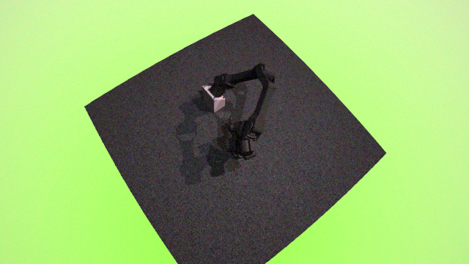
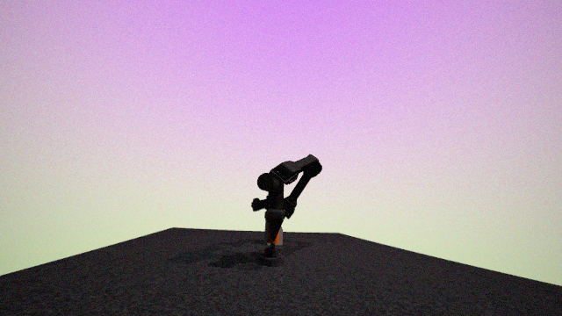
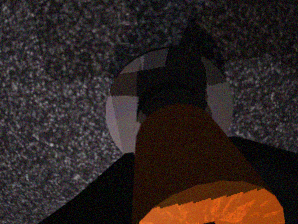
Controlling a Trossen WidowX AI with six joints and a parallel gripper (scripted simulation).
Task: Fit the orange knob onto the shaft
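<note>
Right now the round pedestal is 4 cm below my gripper tip. From my gripper tip the other things lie so: orange knob: 2 cm above.
</note>
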